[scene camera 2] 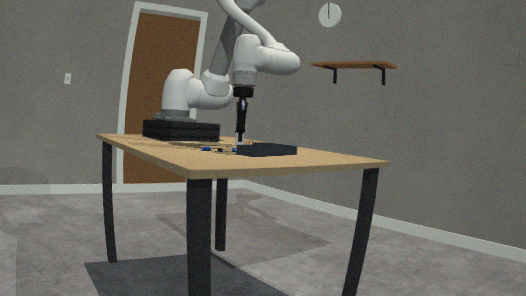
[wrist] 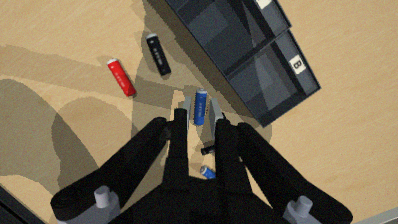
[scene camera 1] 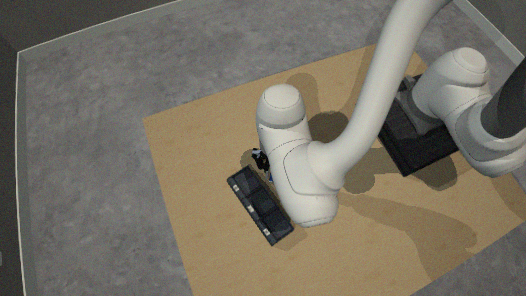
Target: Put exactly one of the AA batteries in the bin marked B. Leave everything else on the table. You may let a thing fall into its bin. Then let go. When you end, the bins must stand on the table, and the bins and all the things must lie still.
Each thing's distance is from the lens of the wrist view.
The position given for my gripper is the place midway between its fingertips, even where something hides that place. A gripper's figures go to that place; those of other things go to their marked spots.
my gripper [wrist: 200, 106]: 0.22 m
dark three-part tray [wrist: 270, 83]: 0.23 m
